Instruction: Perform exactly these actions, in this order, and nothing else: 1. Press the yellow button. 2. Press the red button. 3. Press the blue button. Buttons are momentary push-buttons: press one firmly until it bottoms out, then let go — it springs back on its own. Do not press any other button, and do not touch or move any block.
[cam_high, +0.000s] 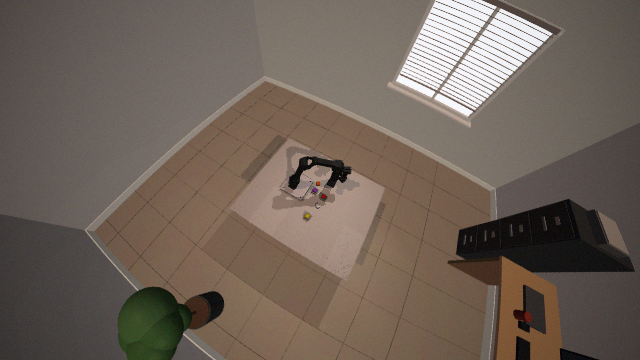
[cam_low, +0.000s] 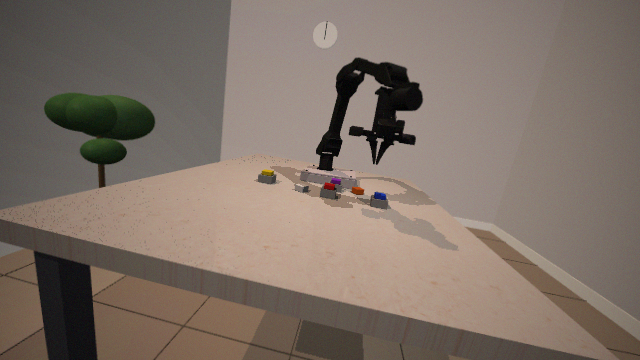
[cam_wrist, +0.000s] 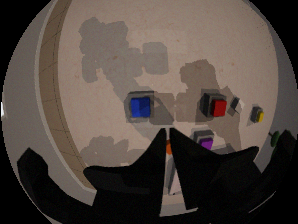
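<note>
The blue button is 10 cm below my gripper tip, 3 cm to the left of it and 1 cm behind it. Round my gripper tip: purple button (12 cm to the right, 10 cm below, 10 cm behind); then red button (13 cm to the right, 10 cm below); then orange block (12 cm below, 11 cm behind, 4 cm to the right).
</note>
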